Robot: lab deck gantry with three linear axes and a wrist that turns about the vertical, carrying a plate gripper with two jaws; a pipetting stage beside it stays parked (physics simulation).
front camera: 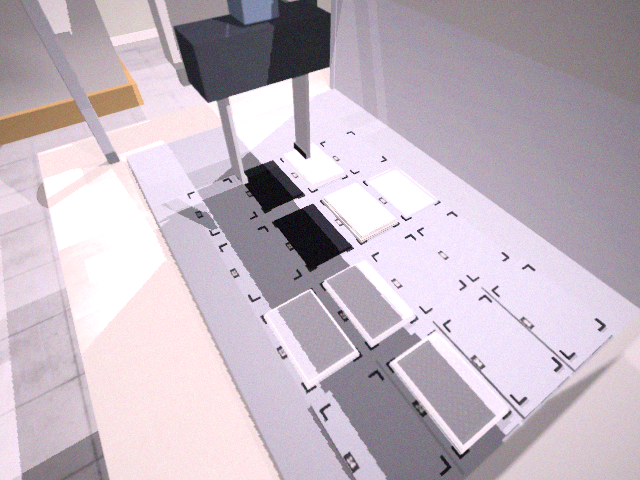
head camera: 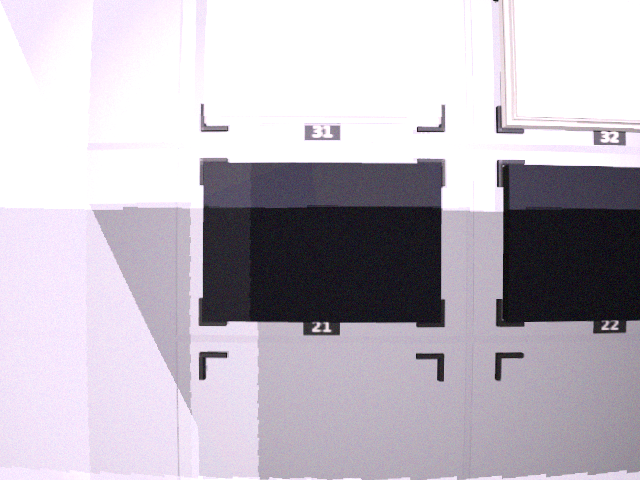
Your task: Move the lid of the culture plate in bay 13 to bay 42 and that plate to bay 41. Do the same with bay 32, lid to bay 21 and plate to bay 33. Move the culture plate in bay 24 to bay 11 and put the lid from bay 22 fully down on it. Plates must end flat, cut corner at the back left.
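Frame: origin at the robot's base, x up, y ahead, z left, level; centimetres.
Where they show: gripper, fingertip midpoint: [front camera: 272, 164]; robot's base at its link origin: [front camera: 189, 195].
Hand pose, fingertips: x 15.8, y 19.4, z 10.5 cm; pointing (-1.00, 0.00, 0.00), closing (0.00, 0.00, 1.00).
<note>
Things, the pixels of their centre, and the offset from my fingertips. "*": a spot on its surface instead.
- bay 13 at a spot on its surface: [front camera: 311, 335] * dx -14.4, dy +20.5, dz -6.3 cm
- bay 24 at a spot on its surface: [front camera: 447, 392] * dx -12.9, dy +36.9, dz +3.5 cm
- flat white piece at the middle of its body: [front camera: 400, 190] dx -15.4, dy +3.4, dz +25.9 cm
- bay 21 at a spot on its surface: [head camera: 330, 258] [front camera: 266, 185] * dx -15.0, dy -12.5, dz +3.6 cm
- bay 22 at a spot on its surface: [head camera: 573, 263] * dx -15.0, dy +0.7, dz +3.4 cm
- grey-topped white plate at the middle of its body: [front camera: 367, 298] dx -15.1, dy +19.8, dz +4.5 cm
- lid at the middle of its body: [head camera: 322, 44] [front camera: 313, 165] dx -15.1, dy -13.0, dz +15.2 cm
My gripper [front camera: 272, 166] is open and empty above bay 21, a jaw on either side; its jaws do not show in the head view. White-rimmed plates with grey tops stand in bay 13 [front camera: 311, 335] and bay 24 [front camera: 447, 392]. A white plate [front camera: 359, 209] [head camera: 578, 62] with a stepped rim, seemingly lidded, stands in bay 32. A flat white piece [front camera: 405, 191] lies in bay 42. Flat black pieces lie in bay 21 [front camera: 271, 188] [head camera: 330, 258] and bay 22 [front camera: 310, 240] [head camera: 573, 263]; whether each is a lid is unclear. Bays 11, 33 and 41 hold no plate. Cut corners are unclear.
Another grey-topped white plate [front camera: 367, 304] stands in bay 23. A white plate or lid [front camera: 317, 170] [head camera: 320, 62] lies in bay 31, partly behind a jaw. A slanted grey post [front camera: 77, 93] stands at the back left.
</note>
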